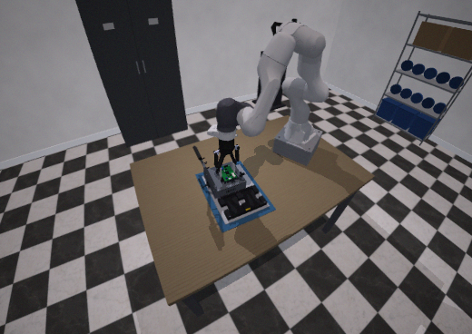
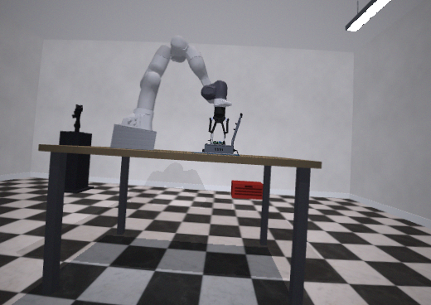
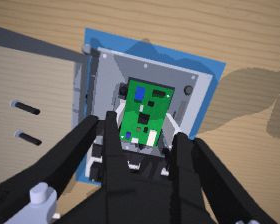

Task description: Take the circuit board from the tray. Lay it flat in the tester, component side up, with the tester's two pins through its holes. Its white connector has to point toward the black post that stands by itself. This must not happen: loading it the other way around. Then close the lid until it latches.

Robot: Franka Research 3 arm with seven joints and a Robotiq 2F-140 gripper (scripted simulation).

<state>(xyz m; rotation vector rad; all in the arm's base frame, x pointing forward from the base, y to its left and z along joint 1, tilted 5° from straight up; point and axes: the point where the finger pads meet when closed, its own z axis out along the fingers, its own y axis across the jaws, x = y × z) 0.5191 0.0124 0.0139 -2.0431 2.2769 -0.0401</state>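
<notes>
The green circuit board is 20 mm below my hand. The rest, counted from my hand: tester lid (120 mm ahead, 10 mm to the right, 80 mm above).
</notes>
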